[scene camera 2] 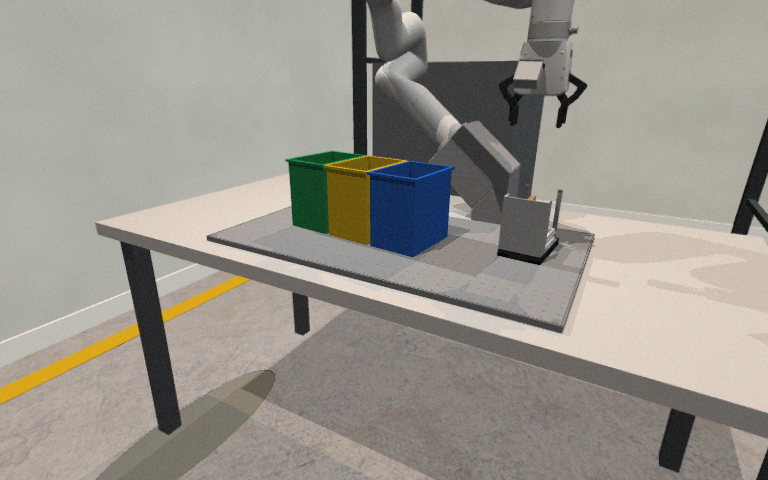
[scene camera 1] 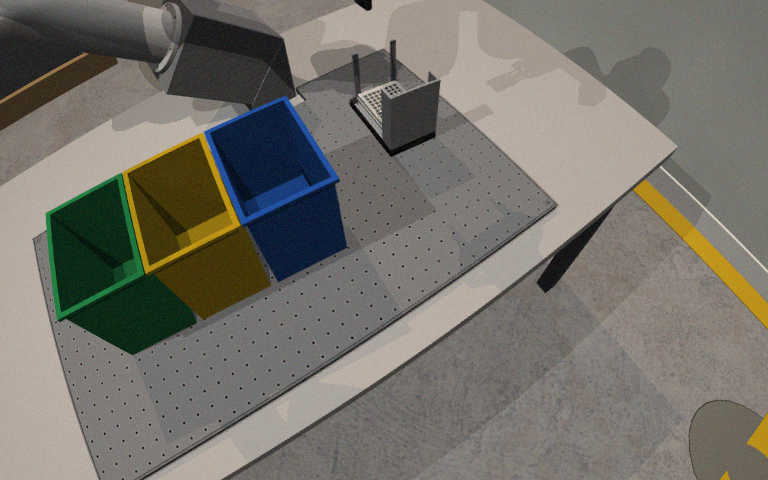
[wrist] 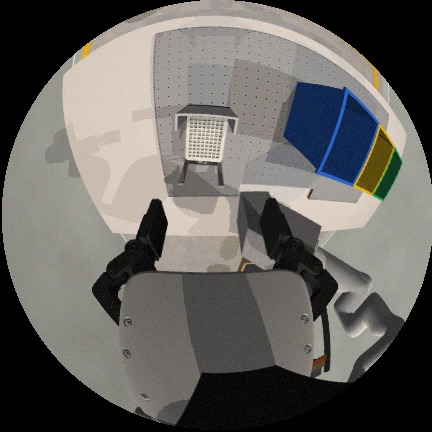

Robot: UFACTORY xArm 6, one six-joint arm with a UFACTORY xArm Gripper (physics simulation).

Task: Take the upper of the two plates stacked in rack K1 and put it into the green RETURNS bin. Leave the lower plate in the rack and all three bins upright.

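Where they show: gripper, fingertip midpoint: (scene camera 2: pixel 535 126) (wrist: pixel 213 209); arm's base, origin of the base link: (scene camera 2: pixel 453 140) (scene camera 1: pixel 166 38).
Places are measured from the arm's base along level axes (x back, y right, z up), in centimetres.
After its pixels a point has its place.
Rack K1 (scene camera 1: pixel 411 113) @[y -28.0, x -34.2, z -11.5 cm] (scene camera 2: pixel 524 225) @[y -29.1, x -34.3, z -12.0 cm] (wrist: pixel 202 110) @[y -29.4, x -34.3, z -9.7 cm] stands on the perforated board, with a grey wall panel on one side and two thin posts on the other. The white gridded upper plate (scene camera 1: pixel 370 100) @[y -26.9, x -23.6, z -15.7 cm] (wrist: pixel 205 138) @[y -29.3, x -26.8, z -15.7 cm] lies flat in it. The lower plate is mostly hidden under it; white edges show low in the rack in scene camera 2. The green bin (scene camera 1: pixel 135 314) @[y 23.8, x -40.5, z -10.1 cm] (scene camera 2: pixel 308 195) @[y 24.0, x -40.5, z -10.9 cm] (wrist: pixel 389 175) @[y 29.3, x -31.6, z -4.9 cm] stands upright at the far end of the bin row. My gripper (scene camera 2: pixel 536 123) @[y -27.8, x -28.9, z 8.2 cm] (wrist: pixel 213 209) @[y -27.8, x -28.9, z 8.2 cm] is open and empty, high above the rack; it does not show in scene camera 1.
The yellow bin (scene camera 1: pixel 215 283) @[y 12.1, x -42.0, z -12.3 cm] (scene camera 2: pixel 348 203) @[y 10.8, x -42.1, z -10.8 cm] (wrist: pixel 375 160) @[y 16.2, x -33.2, z -6.5 cm] and the blue bin (scene camera 1: pixel 303 232) @[y -1.9, x -43.6, z -10.6 cm] (scene camera 2: pixel 410 215) @[y -6.6, x -44.2, z -10.6 cm] (wrist: pixel 315 125) @[y -8.7, x -34.6, z -8.2 cm] stand upright beside the green bin, the blue one nearest the rack. The grey arm base (scene camera 1: pixel 226 62) @[y -7.4, x -7.4, z -5.8 cm] (scene camera 2: pixel 481 164) @[y -11.2, x -7.3, z -4.9 cm] (wrist: pixel 300 220) @[y -2.6, x -7.5, z -8.2 cm] stands behind the board (scene camera 1: pixel 254 362) @[y 13.8, x -51.7, z -20.3 cm] (scene camera 2: pixel 453 283) @[y -20.1, x -52.6, z -20.3 cm].
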